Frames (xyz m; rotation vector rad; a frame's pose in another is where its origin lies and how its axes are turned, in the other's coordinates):
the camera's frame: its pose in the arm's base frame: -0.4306 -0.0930 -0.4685 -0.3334 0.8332 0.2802
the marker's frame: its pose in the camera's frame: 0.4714 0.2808 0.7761 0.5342 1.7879 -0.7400
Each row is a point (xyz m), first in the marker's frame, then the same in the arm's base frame.
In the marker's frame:
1: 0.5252 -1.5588 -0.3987
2: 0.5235 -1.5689 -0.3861
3: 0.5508 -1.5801 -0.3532
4: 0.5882 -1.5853 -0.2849
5: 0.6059 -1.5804 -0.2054
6: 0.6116 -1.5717 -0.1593
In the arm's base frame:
1: -0.3946 -0.4089 0.8463
2: -0.3866 -0.4229 0.8481
3: -0.3922 -0.4628 0.8301
4: -0.3873 -0.5265 0.7852
5: -0.3596 -0.5833 0.7336
6: -0.3396 -0.6106 0.7007

